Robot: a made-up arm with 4 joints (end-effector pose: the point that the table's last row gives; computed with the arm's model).
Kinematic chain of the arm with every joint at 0, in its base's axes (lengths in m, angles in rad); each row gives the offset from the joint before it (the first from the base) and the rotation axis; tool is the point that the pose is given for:
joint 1: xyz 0 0 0.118 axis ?
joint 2: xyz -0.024 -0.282 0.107 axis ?
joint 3: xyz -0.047 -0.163 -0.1 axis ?
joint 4: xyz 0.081 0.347 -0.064 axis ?
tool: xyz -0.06 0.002 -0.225
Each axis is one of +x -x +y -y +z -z.
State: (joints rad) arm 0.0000 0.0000 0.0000 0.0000
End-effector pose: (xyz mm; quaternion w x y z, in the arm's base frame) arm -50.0 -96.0 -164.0 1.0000 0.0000 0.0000 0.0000
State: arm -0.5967 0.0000 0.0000 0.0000
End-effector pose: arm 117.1 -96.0 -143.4 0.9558 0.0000 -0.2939 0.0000
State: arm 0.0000 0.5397 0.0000 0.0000
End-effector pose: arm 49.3 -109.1 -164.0 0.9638 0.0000 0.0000 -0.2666
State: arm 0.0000 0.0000 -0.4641 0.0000
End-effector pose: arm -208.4 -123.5 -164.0 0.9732 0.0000 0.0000 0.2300
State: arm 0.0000 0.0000 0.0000 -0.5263
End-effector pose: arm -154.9 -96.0 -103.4 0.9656 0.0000 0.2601 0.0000
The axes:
joint 1: +y
joint 2: -z
joint 3: -z
joint 4: -y

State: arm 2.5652 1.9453 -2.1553 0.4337
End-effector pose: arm -61.5 187.9 419.6 0.4812 0.1045 0.8703 0.0075
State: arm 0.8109 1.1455 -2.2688 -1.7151
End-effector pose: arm -363.4 -275.4 550.8 0.2564 -0.2327 0.8066 0.4791
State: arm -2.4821 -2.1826 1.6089 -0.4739
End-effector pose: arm 232.5 25.5 228.5 0.5149 -0.2817 -0.8092 0.0262
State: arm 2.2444 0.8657 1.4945 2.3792
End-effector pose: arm 132.2 -796.7 180.6 0.3800 -0.6822 -0.0256 0.6242
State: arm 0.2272 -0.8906 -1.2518 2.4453
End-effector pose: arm -340.3 -381.7 275.9 0.2134 0.8537 -0.4289 0.2040
